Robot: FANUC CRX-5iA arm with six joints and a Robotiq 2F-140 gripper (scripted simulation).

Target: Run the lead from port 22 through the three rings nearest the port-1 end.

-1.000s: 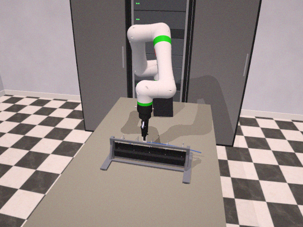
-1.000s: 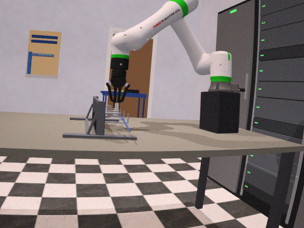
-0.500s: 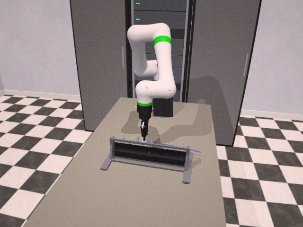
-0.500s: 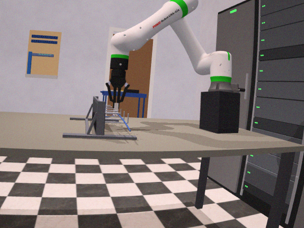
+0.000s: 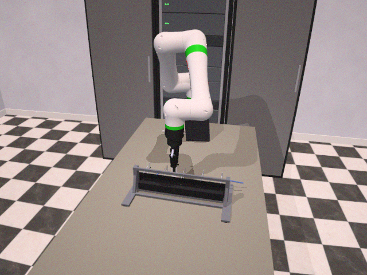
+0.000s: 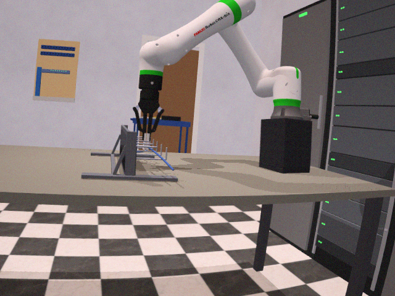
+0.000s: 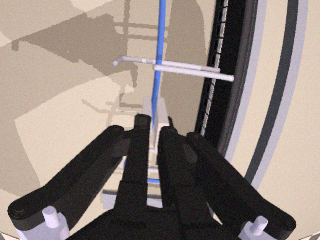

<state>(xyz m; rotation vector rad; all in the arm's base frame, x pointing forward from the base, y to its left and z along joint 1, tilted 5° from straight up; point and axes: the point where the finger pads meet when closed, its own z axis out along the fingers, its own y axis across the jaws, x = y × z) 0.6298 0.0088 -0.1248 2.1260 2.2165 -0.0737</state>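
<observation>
Right now my hand is 8 cm short of the grey rack, 5 cm to the right of it and 2 cm above it. Round my hand: lead's free end (36 cm to the left, 5 cm below, 5 cm behind).
</observation>
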